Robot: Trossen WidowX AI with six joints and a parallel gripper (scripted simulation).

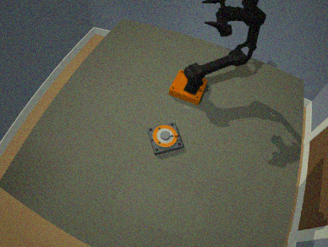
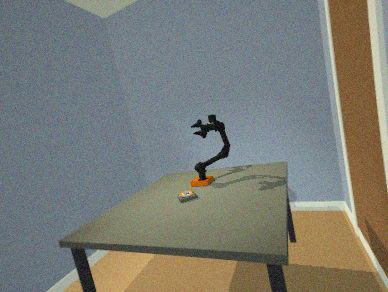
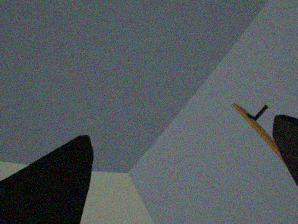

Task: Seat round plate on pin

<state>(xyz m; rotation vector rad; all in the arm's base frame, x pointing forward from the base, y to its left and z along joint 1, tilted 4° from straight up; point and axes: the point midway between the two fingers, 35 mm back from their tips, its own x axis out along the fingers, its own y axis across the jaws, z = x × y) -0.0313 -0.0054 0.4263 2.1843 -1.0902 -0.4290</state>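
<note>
Now: the round orange plate 430 mm below my gripper tip, 320 mm ahead of it and 30 mm to the left of it. The rest, counted from my gripper tip: square grey base 440 mm below, 330 mm ahead, 10 mm to the left.
</note>
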